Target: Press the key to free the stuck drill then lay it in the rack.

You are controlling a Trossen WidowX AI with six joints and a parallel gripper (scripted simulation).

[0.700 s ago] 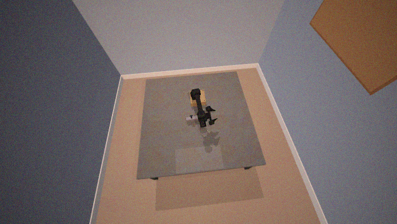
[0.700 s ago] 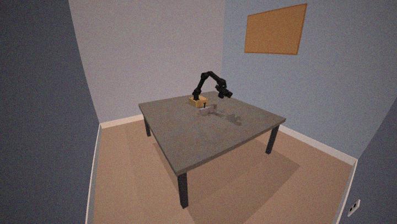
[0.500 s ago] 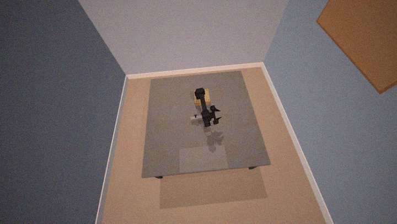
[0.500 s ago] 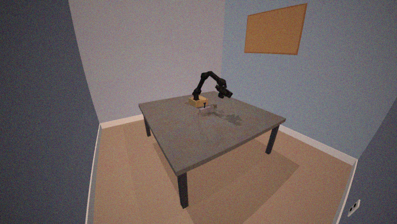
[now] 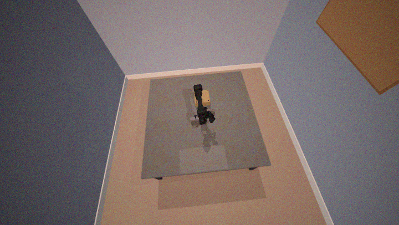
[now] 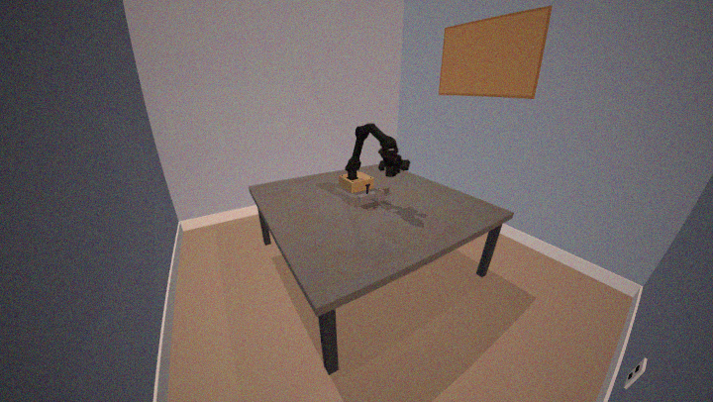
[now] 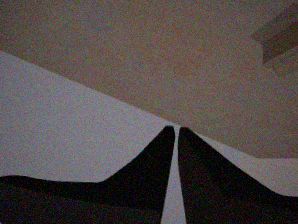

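Now: gripper tip 18 cm to the left of the dark key, 9 cm above it and 8 cm past it. Also, from my gripper tip: pale grey sleeve (15 cm to the right, 15 cm below, 8 cm behind); grey rack (17 cm below, 14 cm behind, 3 cm to the left); drill (14 cm below, 13 cm to the right, 8 cm behind).
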